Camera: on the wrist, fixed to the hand. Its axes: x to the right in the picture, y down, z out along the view.
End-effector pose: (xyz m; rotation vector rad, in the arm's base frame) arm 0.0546 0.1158 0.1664 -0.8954 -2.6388 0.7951
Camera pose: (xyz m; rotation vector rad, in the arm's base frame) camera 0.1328 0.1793 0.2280 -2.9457 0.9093 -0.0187
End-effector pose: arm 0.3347 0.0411 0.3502 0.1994 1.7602 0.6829
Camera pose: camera 0.2311 0.0327 0.4062 -1.4525 -0.2903 -1.4756
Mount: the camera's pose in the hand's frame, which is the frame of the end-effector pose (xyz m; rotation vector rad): -0.0185 0.0454 -0.1074 -0.0997 1.0010 2.9162
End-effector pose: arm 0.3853 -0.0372 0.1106 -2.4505 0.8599 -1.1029
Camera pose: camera 0.2764 -0.0647 0.1471 1.0379 2.4115 -0.3516
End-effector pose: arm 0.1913 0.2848 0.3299 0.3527 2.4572 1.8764
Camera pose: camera 0.1994 0.1905 0.4005 -1.1773 0.2114 -0.1989
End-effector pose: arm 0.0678 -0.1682 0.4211 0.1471 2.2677 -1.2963
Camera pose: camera 0.0580 -0.0519 0.4388 2.6403 0.2028 0.7771
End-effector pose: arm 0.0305 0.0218 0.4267 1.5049 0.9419 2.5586
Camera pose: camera -0.0336 -0.0730 0.3977 -0.0684 0.9873 -0.4258
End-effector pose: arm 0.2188 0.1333 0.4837 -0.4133 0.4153 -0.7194
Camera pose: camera 0.1775 0.1538 0.3750 0.7159 1.3269 2.0816
